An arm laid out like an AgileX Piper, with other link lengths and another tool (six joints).
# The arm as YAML. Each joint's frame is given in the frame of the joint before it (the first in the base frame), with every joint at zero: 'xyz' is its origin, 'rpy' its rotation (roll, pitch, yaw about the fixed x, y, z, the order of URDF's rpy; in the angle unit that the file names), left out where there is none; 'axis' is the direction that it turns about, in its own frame. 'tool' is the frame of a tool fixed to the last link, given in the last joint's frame.
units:
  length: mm
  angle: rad
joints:
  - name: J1
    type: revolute
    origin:
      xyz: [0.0, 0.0, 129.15]
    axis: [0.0, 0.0, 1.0]
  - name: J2
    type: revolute
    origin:
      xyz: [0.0, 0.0, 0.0]
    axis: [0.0, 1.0, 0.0]
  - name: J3
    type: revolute
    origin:
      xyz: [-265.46, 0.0, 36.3]
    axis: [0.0, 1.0, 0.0]
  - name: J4
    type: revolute
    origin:
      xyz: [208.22, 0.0, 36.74]
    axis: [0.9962, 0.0, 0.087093]
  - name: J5
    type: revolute
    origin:
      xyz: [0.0, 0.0, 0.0]
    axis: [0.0, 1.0, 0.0]
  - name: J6
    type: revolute
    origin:
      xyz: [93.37, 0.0, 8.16]
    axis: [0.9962, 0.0, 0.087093]
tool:
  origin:
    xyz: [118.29, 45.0, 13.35]
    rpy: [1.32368, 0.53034, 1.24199]
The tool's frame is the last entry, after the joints.
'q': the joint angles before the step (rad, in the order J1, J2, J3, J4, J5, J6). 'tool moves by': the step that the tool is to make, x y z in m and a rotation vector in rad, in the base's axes. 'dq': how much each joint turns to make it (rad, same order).
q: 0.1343 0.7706 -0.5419 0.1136 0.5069 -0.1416
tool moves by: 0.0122 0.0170 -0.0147 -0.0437 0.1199 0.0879
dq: 0.0615 0.1731 -0.0843 0.0021 0.0388 -0.0346
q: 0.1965 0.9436 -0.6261 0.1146 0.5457 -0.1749
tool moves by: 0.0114 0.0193 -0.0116 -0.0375 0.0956 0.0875
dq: 0.0613 0.1575 -0.0937 0.0053 0.0401 -0.0314
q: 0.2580 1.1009 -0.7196 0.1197 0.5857 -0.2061
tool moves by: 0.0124 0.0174 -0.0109 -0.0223 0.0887 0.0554
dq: 0.0431 0.1457 -0.0982 0.0093 0.0452 -0.0125
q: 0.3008 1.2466 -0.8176 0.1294 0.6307 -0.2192
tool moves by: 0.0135 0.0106 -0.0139 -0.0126 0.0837 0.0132
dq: 0.0130 0.1301 -0.0814 0.0126 0.0353 -0.0003
